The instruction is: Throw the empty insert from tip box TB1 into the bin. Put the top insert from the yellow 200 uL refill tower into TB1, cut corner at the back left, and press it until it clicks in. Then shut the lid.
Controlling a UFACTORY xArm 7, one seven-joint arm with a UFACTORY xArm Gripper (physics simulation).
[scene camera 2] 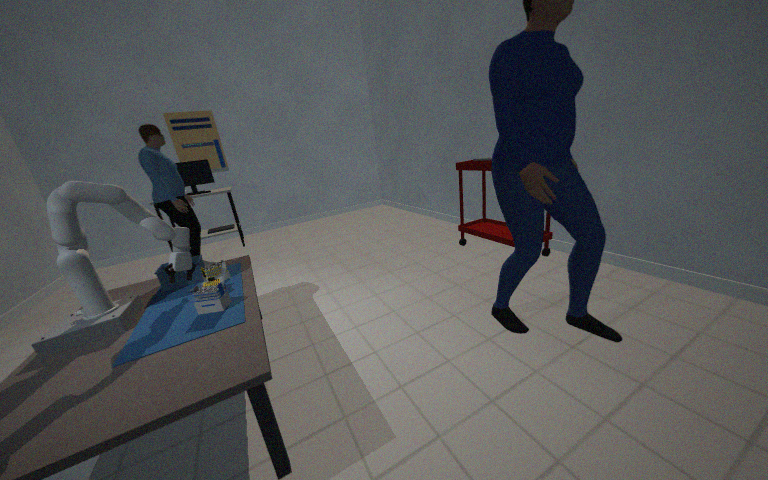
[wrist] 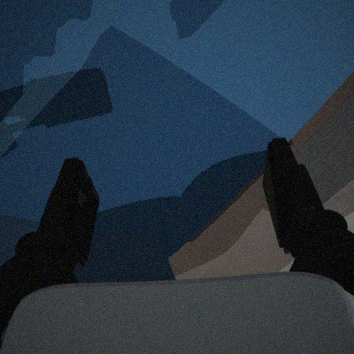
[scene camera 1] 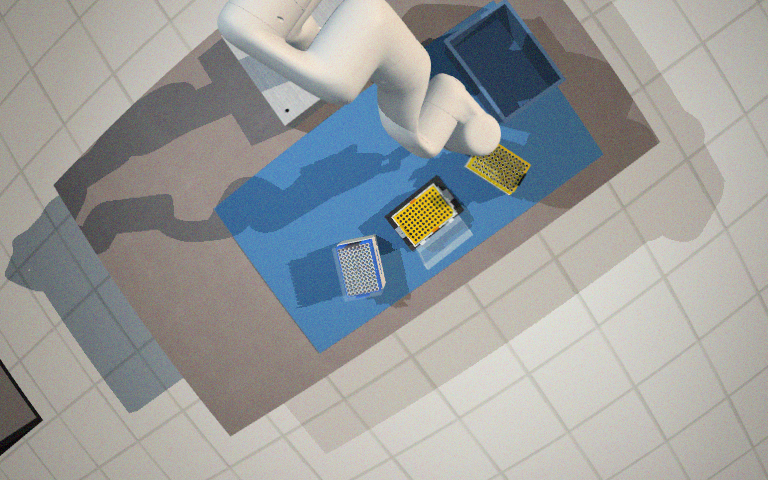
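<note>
My gripper (scene camera 2: 181, 276) (wrist: 175, 169) is open and empty, fingers wide apart above the blue mat (scene camera 1: 317, 141) (wrist: 200, 50). In scene camera 1 the arm hides it. TB1 appears to be the middle box; a yellow plate with dark round holes (scene camera 1: 424, 215) sits in it, and its clear lid (scene camera 1: 444, 247) stands open toward the table's front edge. A yellow perforated insert stack (scene camera 1: 500, 168) (scene camera 2: 212, 270), apparently the yellow refill tower, stands beyond it, partly under the wrist. The dark blue bin (scene camera 1: 534, 40) (scene camera 2: 163, 277) stands behind the tower. The cut corners are too small to tell.
A blue-and-white tip box or tower (scene camera 1: 360, 268) (scene camera 2: 210, 304) stands at the left of TB1. The arm's metal base plate (scene camera 1: 288, 101) is at the back. A person in dark blue (scene camera 2: 540, 113) and another in light blue (scene camera 2: 164, 172) stand beyond the table, near a red cart (scene camera 2: 472, 165).
</note>
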